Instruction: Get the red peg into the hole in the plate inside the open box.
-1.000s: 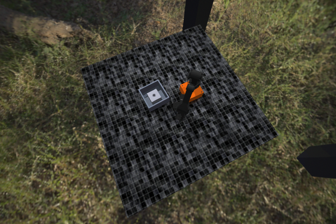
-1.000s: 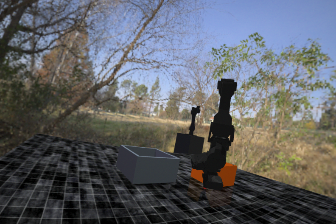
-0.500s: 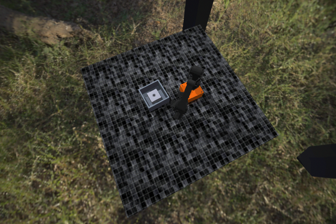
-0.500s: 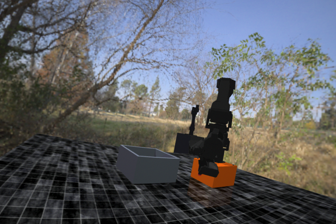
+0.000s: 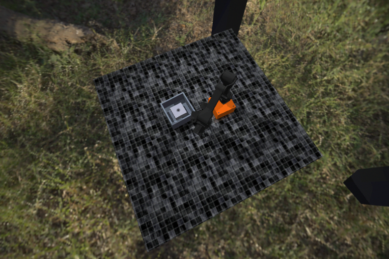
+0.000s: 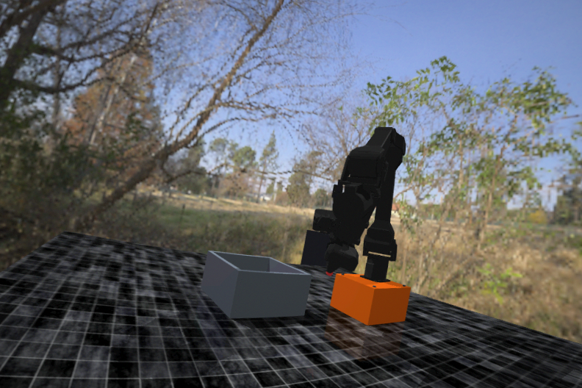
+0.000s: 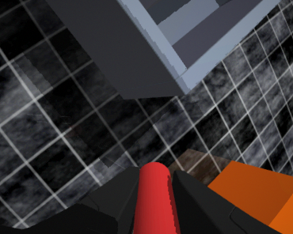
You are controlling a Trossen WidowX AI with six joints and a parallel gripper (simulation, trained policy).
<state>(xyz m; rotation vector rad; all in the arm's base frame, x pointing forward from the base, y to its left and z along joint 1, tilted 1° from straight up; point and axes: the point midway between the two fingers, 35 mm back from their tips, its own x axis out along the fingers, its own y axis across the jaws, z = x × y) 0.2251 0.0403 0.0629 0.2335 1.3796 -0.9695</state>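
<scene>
Right now the grey box is 140 mm to the right of my gripper tip, 100 mm ahead of it and 90 mm below it. Also, from my gripper tip: red peg (30 mm above, 20 mm to the left).
</scene>
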